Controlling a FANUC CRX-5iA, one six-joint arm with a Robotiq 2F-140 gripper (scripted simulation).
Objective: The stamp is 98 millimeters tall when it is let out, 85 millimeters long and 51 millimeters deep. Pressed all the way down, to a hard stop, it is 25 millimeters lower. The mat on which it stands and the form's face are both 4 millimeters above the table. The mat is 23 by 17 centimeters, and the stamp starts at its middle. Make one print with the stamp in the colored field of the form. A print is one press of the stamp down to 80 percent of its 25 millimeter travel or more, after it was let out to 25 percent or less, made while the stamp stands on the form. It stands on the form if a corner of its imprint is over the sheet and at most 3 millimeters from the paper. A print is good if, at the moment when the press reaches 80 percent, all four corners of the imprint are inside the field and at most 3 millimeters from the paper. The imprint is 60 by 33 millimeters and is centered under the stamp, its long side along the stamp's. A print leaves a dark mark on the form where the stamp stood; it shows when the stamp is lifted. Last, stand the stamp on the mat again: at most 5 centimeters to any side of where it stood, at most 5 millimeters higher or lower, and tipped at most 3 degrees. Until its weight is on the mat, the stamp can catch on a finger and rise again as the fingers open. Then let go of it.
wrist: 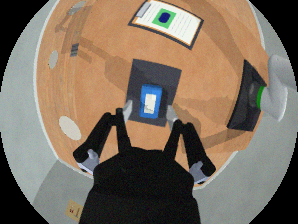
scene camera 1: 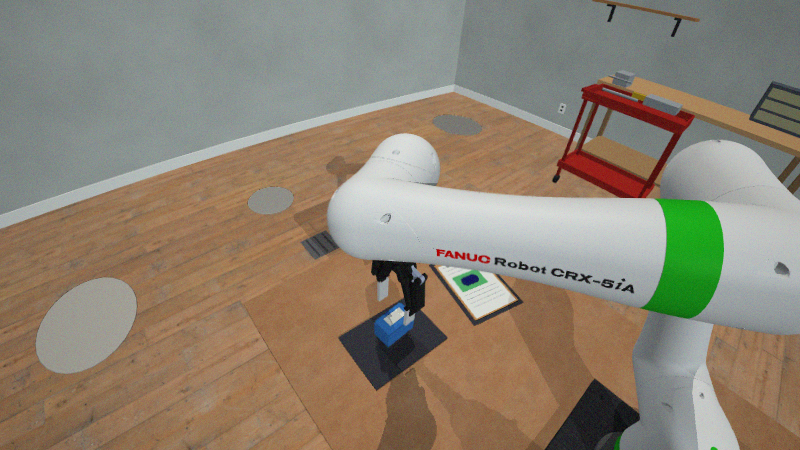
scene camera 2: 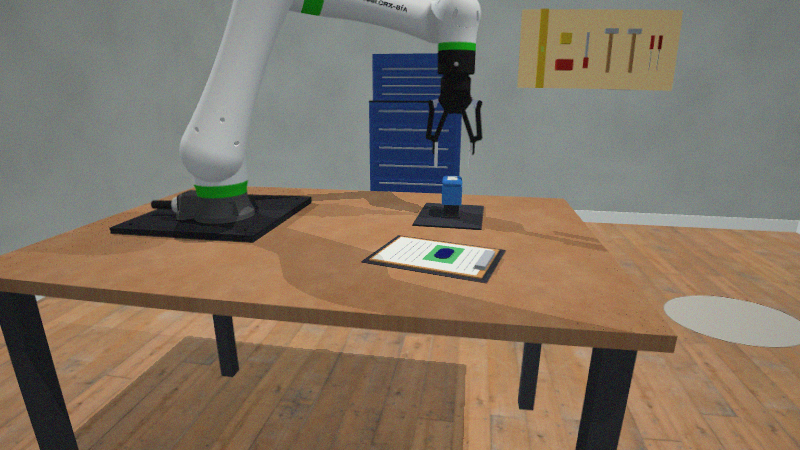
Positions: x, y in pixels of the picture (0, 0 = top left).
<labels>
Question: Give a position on a form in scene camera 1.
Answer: At 490, 296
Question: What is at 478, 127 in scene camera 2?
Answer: My gripper.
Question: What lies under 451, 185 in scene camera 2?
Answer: A blue stamp.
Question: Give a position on a form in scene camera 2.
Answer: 474, 263
</labels>
